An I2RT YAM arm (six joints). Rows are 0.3 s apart.
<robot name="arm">
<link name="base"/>
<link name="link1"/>
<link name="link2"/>
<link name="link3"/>
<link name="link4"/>
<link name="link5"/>
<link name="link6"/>
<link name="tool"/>
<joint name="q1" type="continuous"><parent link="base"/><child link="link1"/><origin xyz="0.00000 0.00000 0.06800" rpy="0.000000 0.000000 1.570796"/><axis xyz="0 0 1"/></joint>
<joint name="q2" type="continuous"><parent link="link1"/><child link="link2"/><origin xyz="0.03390 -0.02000 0.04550" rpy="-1.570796 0.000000 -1.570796"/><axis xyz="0 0 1"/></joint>
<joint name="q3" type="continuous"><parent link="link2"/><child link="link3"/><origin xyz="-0.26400 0.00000 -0.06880" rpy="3.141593 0.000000 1.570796"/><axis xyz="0 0 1"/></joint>
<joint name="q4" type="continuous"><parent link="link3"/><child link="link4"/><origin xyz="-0.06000 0.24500 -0.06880" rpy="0.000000 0.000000 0.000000"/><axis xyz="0 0 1"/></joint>
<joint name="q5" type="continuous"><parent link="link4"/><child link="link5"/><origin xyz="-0.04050 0.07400 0.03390" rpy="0.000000 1.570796 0.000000"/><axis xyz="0 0 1"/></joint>
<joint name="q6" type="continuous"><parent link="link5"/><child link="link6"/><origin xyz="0.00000 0.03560 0.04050" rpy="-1.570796 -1.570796 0.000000"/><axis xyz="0 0 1"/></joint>
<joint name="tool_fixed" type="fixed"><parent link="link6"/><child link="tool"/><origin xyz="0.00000 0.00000 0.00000" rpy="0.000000 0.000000 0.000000"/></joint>
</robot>
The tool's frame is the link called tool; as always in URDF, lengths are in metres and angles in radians. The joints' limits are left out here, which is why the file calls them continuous.
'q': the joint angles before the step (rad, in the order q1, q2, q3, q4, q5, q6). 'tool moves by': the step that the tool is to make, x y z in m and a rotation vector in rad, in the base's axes. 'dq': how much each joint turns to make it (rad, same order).
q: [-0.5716, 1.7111, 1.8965, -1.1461, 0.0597, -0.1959]
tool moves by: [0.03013, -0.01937, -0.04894, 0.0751, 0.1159, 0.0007]
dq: [0.0000, 0.1411, 0.0000, 0.0031, -0.0008, -0.0004]
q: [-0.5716, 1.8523, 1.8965, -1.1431, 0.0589, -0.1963]
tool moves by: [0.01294, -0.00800, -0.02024, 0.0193, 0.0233, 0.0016]
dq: [0.0003, 0.0576, -0.0004, 0.0279, -0.0038, 0.0005]
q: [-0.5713, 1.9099, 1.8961, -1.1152, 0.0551, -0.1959]
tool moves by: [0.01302, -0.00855, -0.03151, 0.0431, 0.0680, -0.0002]
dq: [-0.0003, 0.0812, 0.0000, 0.0007, 0.0004, -0.0003]
